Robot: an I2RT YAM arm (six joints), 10 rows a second.
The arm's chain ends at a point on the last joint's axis. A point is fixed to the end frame.
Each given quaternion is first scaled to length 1.
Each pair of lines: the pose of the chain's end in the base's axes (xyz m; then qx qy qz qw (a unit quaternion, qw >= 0)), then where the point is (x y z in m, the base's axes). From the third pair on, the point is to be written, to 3 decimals.
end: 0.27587 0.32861 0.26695 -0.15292 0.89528 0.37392 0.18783
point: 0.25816 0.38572 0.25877
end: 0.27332 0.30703 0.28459 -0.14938 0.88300 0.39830 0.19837
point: 0.25578 0.36454 0.27947
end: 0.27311 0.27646 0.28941 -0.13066 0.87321 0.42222 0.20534
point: 0.257 0.335 0.288
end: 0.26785 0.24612 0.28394 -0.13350 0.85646 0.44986 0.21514
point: 0.251 0.304 0.286
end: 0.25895 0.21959 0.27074 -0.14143 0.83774 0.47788 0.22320
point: 0.241 0.277 0.276
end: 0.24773 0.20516 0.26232 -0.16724 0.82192 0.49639 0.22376
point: 0.226 0.261 0.269
